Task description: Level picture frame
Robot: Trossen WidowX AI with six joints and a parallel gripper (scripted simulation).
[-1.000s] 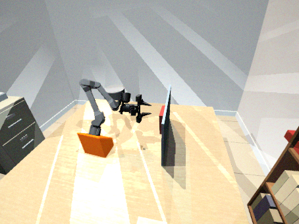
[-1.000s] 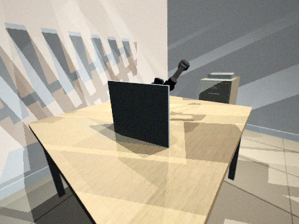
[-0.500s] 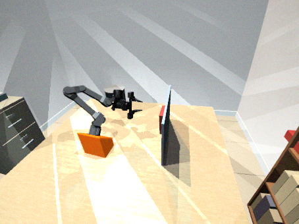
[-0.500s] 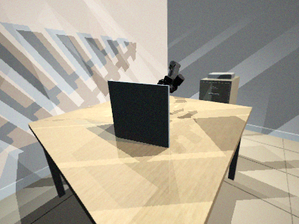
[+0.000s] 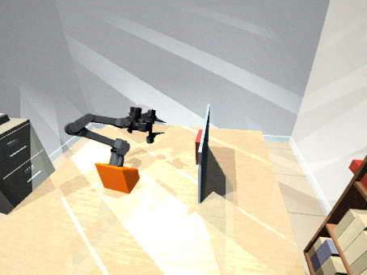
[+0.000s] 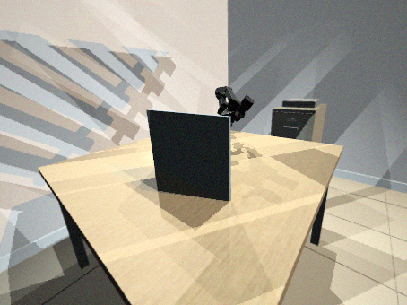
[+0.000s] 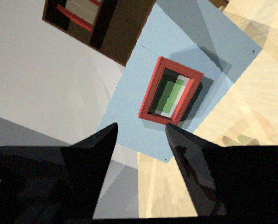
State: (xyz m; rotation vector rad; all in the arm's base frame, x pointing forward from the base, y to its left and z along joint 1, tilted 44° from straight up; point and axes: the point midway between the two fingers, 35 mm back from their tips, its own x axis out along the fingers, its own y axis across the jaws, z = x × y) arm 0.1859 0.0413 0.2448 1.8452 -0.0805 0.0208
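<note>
Right now my gripper tip is 20 cm short of the red picture frame, 8 cm above it and 3 cm to the left of it. The rest, counted from my gripper tip: pale blue wall panel: 21 cm ahead, 9 cm below, 3 cm to the right.
</note>
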